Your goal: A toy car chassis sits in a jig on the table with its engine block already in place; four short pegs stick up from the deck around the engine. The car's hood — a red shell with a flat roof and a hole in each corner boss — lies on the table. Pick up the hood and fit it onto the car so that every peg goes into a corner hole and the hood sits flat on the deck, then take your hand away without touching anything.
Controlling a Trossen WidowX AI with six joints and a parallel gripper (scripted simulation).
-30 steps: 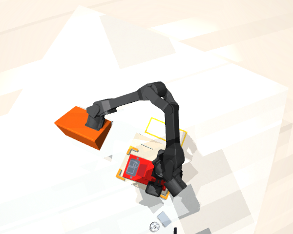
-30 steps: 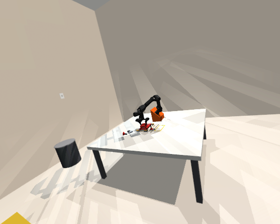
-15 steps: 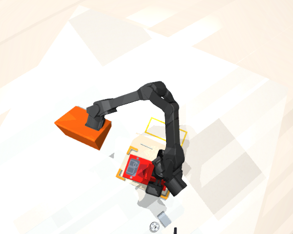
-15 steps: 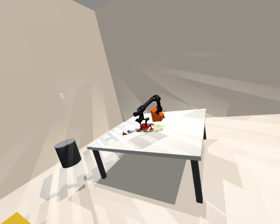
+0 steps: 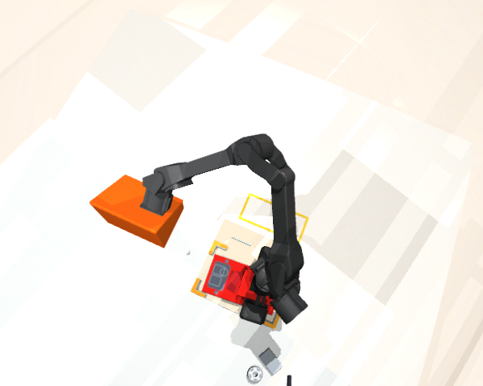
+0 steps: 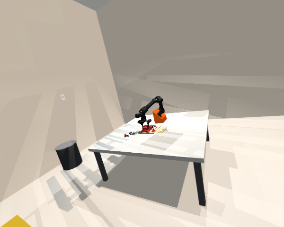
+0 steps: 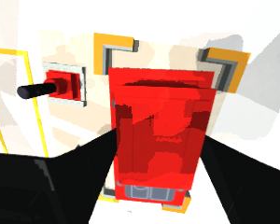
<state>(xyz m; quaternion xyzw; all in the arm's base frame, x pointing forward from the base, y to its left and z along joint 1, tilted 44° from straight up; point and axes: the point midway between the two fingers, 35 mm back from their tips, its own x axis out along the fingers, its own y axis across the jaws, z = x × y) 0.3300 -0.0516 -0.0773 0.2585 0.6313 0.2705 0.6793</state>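
Now: the grey engine block 30 mm below my gripper tip and 10 mm to the left of it. The rest, counted from my gripper tip: red hood: 10 mm above.
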